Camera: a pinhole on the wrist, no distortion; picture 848 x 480 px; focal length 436.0 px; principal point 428.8 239.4 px. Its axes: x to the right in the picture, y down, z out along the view. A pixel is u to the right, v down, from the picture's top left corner.
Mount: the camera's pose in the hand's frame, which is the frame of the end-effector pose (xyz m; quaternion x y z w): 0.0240 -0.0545 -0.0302 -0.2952 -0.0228 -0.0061 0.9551
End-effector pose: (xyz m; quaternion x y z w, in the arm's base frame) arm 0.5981 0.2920 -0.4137 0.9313 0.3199 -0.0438 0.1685
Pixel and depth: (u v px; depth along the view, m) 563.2 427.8 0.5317
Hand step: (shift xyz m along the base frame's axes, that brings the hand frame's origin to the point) 0.4098 -0.3195 -0.1773
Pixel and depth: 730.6 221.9 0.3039
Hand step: 0.2472 -0.0315 -0.2342
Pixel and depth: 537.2 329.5 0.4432
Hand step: 0.2672 -0.2302 -0.2163
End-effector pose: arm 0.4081 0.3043 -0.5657 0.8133 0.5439 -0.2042 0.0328
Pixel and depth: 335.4 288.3 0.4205
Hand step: 0.0877 -0.2398 -0.2687
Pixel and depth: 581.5 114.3 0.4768
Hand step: 0.0134 -0.0181 -0.4888
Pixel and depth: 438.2 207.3 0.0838
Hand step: -0.0164 0.0127 -0.0450
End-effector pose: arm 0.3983 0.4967 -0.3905 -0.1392 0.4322 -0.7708 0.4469
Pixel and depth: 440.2 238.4 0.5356
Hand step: 0.3790 -0.2931 0.0447
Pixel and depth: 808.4 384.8 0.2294
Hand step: 0.0325 -0.2743 -0.0730
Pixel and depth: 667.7 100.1 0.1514
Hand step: 0.0146 -0.1468 0.0639
